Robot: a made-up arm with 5 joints.
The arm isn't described. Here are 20 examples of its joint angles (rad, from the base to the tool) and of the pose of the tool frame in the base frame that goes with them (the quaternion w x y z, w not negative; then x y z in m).
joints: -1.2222 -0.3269 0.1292 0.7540 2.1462
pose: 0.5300 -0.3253 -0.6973 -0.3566 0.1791 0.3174 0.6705
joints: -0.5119 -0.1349 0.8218 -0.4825 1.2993
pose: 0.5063 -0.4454 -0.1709 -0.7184 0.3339 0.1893 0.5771
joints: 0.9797 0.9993 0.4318 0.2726 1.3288
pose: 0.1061 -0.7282 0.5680 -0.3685 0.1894 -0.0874 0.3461
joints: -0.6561 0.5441 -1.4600 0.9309 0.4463
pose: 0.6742 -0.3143 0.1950 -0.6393 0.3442 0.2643 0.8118
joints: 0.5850 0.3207 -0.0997 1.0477 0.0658
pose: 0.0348 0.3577 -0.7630 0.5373 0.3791 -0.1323 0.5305
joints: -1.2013 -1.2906 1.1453 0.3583 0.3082
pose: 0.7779 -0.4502 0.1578 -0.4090 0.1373 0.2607 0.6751
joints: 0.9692 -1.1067 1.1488 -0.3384 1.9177
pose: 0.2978 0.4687 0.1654 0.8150 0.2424 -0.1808 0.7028
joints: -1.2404 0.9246 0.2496 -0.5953 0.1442
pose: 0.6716 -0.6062 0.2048 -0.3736 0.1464 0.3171 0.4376
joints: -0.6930 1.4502 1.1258 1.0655 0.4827
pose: 0.4913 0.8197 -0.0768 -0.2842 -0.0318 -0.0310 0.5519
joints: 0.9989 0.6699 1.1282 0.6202 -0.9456
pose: 0.5855 -0.0027 -0.8102 -0.0277 0.1179 0.0168 0.3953
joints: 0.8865 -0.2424 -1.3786 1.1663 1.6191
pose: 0.2316 0.3224 0.1437 0.9065 0.2110 -0.1008 0.9343
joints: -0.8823 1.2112 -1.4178 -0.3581 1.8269
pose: 0.4754 -0.0394 -0.4030 -0.7811 0.3284 0.3433 0.6976
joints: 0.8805 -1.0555 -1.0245 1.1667 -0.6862
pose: 0.4682 0.4180 0.2399 -0.7406 0.0816 0.0706 0.9583
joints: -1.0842 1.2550 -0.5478 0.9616 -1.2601
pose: 0.0669 0.5616 -0.6902 0.4514 0.2008 0.2830 0.3621
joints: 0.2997 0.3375 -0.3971 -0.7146 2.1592
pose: 0.1919 0.2231 0.4188 0.8590 0.4282 -0.0760 0.7719
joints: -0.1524 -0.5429 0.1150 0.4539 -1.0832
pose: 0.4907 0.0709 0.7882 -0.3645 0.3796 0.0866 0.8030
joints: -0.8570 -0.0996 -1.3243 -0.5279 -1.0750
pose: 0.8705 0.3538 0.2079 0.2718 0.0811 0.0506 0.9643
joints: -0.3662 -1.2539 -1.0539 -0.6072 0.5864
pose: 0.3295 0.8647 -0.2358 -0.2968 -0.1685 -0.0409 0.8144
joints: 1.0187 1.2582 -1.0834 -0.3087 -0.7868
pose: 0.2196 0.4143 0.5394 -0.6994 0.3315 -0.3256 0.6171
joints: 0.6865 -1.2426 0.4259 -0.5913 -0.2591
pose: 0.4970 0.4008 -0.0326 -0.7690 0.1666 -0.0031 0.9071
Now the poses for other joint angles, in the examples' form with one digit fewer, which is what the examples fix.
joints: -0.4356 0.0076 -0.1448 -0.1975 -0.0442
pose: 0.696 -0.077 0.381 -0.604 0.385 0.198 0.780
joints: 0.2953 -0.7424 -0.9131 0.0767 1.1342
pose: 0.095 0.324 -0.295 -0.894 0.091 0.047 0.990
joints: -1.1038 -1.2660 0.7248 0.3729 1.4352
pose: 0.689 -0.198 -0.315 -0.622 0.163 0.232 0.770
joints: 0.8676 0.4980 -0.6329 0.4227 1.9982
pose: 0.115 0.669 0.076 0.730 0.359 -0.281 0.655
